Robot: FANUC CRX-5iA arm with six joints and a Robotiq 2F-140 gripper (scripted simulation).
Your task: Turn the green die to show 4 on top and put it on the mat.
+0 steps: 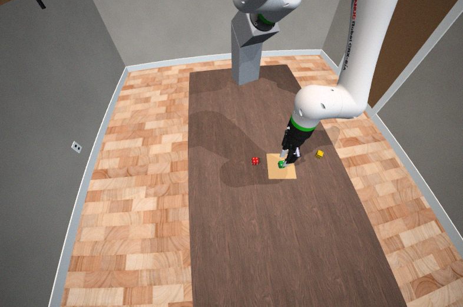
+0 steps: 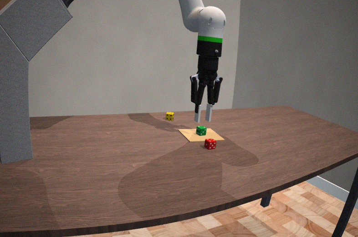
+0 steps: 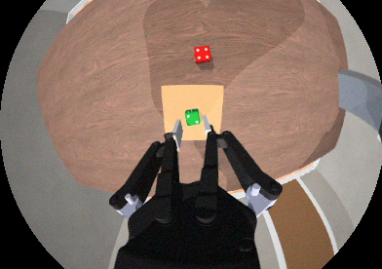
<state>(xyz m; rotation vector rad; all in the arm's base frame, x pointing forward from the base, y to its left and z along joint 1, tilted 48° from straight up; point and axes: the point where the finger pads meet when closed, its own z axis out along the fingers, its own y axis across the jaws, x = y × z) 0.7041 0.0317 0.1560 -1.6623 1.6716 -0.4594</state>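
The green die lies 7 cm below my hand. Round my hand: tan mat (9 cm below); yellow die (22 cm to the left, 7 cm below, 5 cm behind); red die (13 cm to the right, 7 cm below, 2 cm behind).
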